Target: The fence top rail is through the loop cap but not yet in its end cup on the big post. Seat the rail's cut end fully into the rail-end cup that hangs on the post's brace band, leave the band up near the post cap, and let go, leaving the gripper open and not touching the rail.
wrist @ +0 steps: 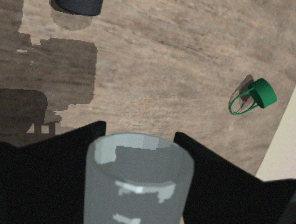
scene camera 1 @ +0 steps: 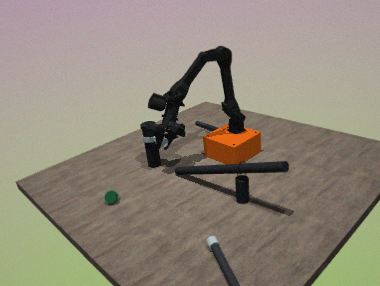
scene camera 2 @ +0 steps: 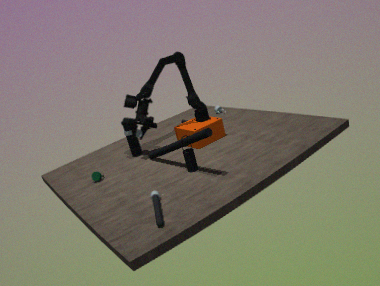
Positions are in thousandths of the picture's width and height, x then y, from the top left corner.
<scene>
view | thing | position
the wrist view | gripper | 475, 600
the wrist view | green ring piece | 883, 408
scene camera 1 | dark top rail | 593, 589
</scene>
